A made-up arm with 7 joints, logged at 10 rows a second.
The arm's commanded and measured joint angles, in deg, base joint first. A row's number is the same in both.
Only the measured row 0 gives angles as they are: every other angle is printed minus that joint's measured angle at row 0.
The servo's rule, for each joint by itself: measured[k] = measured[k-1] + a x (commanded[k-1-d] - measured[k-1]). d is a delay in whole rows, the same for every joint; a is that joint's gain. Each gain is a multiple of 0.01, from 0.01 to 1. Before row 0 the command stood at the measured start. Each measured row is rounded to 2 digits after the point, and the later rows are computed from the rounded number. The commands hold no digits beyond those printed.
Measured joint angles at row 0:
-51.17, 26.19, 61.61, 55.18, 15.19, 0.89, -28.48
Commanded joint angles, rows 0 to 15:
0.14, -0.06, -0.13, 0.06, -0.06, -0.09, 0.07
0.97, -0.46, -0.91, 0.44, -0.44, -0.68, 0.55
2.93, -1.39, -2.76, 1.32, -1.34, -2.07, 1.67
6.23, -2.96, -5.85, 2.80, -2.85, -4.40, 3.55
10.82, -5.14, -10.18, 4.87, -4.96, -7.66, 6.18
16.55, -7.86, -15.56, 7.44, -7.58, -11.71, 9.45
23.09, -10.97, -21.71, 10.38, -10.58, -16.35, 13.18
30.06, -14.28, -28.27, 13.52, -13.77, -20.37, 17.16
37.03, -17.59, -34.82, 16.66, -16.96, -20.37, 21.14
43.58, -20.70, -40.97, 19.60, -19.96, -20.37, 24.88
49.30, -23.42, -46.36, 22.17, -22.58, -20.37, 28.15
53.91, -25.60, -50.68, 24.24, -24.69, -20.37, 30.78
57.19, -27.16, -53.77, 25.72, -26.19, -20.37, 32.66
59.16, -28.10, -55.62, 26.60, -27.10, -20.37, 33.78
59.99, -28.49, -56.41, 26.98, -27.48, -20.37, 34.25
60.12, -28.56, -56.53, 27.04, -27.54, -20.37, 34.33
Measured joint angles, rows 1 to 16:
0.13, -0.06, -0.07, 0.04, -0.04, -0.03, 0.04
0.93, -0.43, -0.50, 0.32, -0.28, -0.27, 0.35
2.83, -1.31, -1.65, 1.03, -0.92, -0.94, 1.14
6.06, -2.83, -3.79, 2.29, -2.08, -2.22, 2.59
10.58, -4.96, -7.05, 4.12, -3.81, -4.23, 4.74
16.25, -7.63, -11.39, 6.48, -6.07, -7.00, 7.57
22.75, -10.70, -16.65, 9.25, -8.78, -10.46, 10.94
29.69, -13.99, -22.58, 12.28, -11.77, -14.13, 14.67
36.66, -17.30, -28.82, 15.39, -14.88, -16.44, 18.55
43.23, -20.43, -35.02, 18.38, -17.93, -17.89, 22.35
49.00, -23.18, -40.80, 21.07, -20.72, -18.81, 25.83
53.66, -25.41, -45.84, 23.32, -23.10, -19.39, 28.80
57.01, -27.02, -49.88, 25.02, -24.95, -19.75, 31.12
59.05, -28.01, -52.81, 26.14, -26.24, -19.98, 32.72
59.94, -28.45, -54.65, 26.74, -26.98, -20.12, 33.64
60.11, -28.55, -55.61, 26.95, -27.32, -20.21, 34.05
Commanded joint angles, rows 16 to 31:
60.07, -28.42, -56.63, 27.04, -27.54, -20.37, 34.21
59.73, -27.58, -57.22, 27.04, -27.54, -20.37, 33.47
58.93, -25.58, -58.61, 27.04, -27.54, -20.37, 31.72
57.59, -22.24, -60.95, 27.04, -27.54, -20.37, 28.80
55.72, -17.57, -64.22, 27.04, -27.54, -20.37, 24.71
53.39, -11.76, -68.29, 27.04, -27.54, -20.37, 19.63
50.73, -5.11, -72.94, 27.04, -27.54, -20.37, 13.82
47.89, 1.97, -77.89, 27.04, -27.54, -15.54, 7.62
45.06, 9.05, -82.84, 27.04, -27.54, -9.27, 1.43
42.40, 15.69, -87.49, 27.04, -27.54, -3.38, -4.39
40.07, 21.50, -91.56, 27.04, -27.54, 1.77, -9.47
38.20, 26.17, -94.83, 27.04, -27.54, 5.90, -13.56
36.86, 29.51, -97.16, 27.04, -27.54, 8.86, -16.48
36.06, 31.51, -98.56, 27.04, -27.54, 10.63, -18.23
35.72, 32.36, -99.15, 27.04, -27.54, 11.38, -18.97
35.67, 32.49, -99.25, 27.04, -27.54, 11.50, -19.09
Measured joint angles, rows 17 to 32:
60.07, -28.43, -56.13, 27.01, -27.45, -20.27, 34.15
59.75, -27.65, -56.69, 27.03, -27.50, -20.31, 33.74
58.97, -25.75, -57.67, 27.04, -27.52, -20.33, 32.53
57.66, -22.52, -59.34, 27.04, -27.53, -20.34, 30.29
55.82, -17.97, -61.83, 27.04, -27.54, -20.35, 26.94
53.51, -12.26, -65.12, 27.04, -27.54, -20.36, 22.55
50.87, -5.68, -69.11, 27.04, -27.54, -20.36, 17.31
48.04, 1.36, -73.59, 27.04, -27.54, -18.58, 11.50
45.21, 8.43, -78.31, 27.04, -27.54, -15.14, 5.46
42.54, 15.11, -82.99, 27.04, -27.54, -10.79, -0.45
40.19, 20.99, -87.36, 27.04, -27.54, -6.14, -5.86
38.30, 25.76, -91.17, 27.04, -27.54, -1.69, -10.48
36.93, 29.21, -94.22, 27.04, -27.54, 2.21, -14.08
36.10, 31.33, -96.43, 27.04, -27.54, 5.33, -16.57
35.74, 32.28, -97.82, 27.04, -27.54, 7.57, -18.01
35.67, 32.47, -98.55, 27.04, -27.54, 9.02, -18.66

